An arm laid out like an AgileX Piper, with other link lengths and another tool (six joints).
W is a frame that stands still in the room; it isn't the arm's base.
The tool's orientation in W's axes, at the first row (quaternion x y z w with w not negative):
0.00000, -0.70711, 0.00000, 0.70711
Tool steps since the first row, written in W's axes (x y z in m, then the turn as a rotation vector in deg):
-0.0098, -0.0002, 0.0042, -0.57, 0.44, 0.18
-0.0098, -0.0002, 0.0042, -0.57, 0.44, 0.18
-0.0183, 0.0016, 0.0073, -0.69, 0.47, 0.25
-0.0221, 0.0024, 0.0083, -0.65, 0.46, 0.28
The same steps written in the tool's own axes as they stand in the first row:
0.0042, -0.0002, 0.0098, 0.18, 0.44, 0.57
0.0042, -0.0002, 0.0098, 0.18, 0.44, 0.57
0.0073, 0.0016, 0.0183, 0.25, 0.47, 0.69
0.0083, 0.0024, 0.0221, 0.28, 0.46, 0.65

